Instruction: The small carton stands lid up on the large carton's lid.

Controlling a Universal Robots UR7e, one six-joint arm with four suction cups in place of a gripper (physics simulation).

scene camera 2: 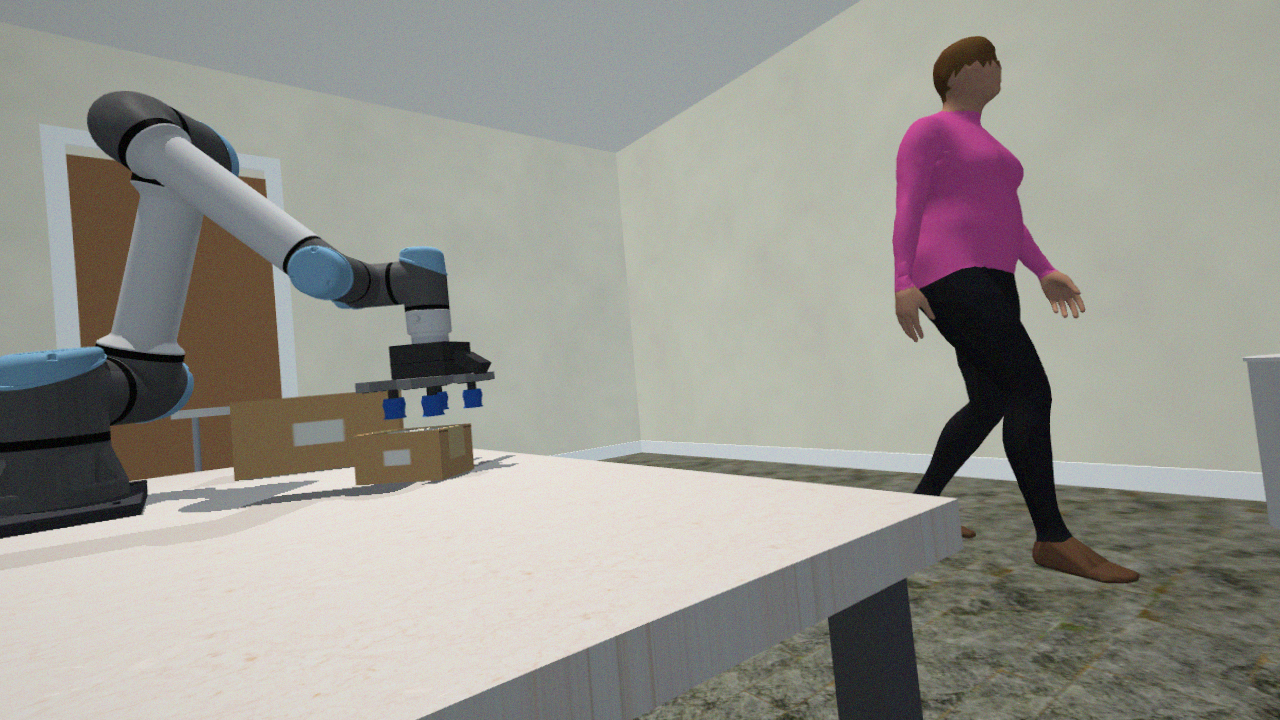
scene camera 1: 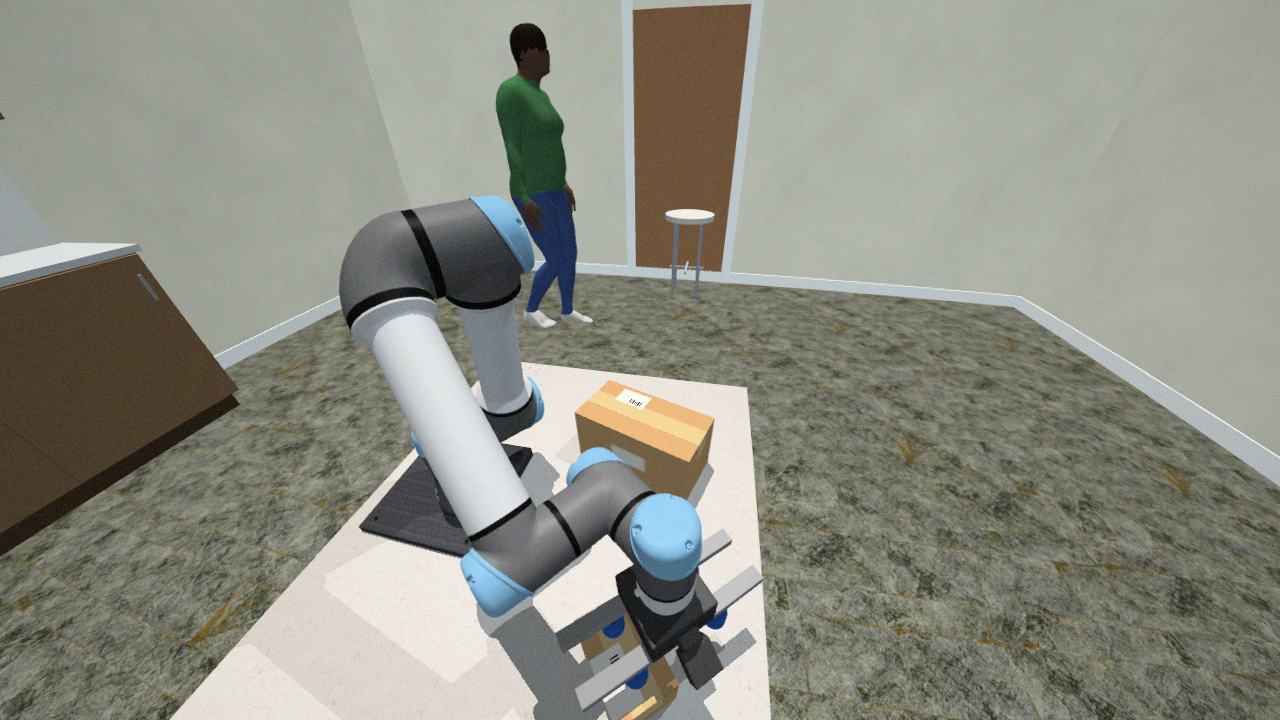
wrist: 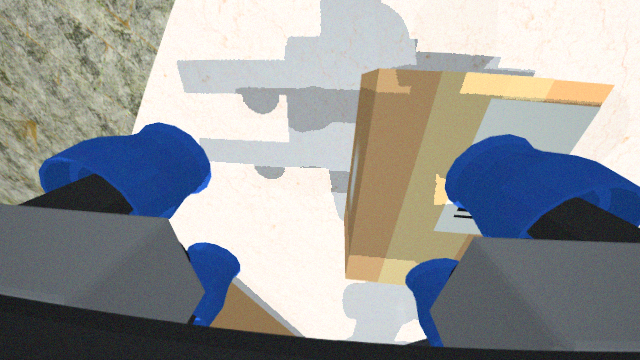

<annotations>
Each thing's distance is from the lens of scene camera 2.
my suction head (scene camera 2: 434,405): 104 cm
small carton (scene camera 2: 432,453): 100 cm
large carton (scene camera 2: 272,437): 143 cm
The marked spots on the large carton and the small carton are 50 cm apart.
</annotations>
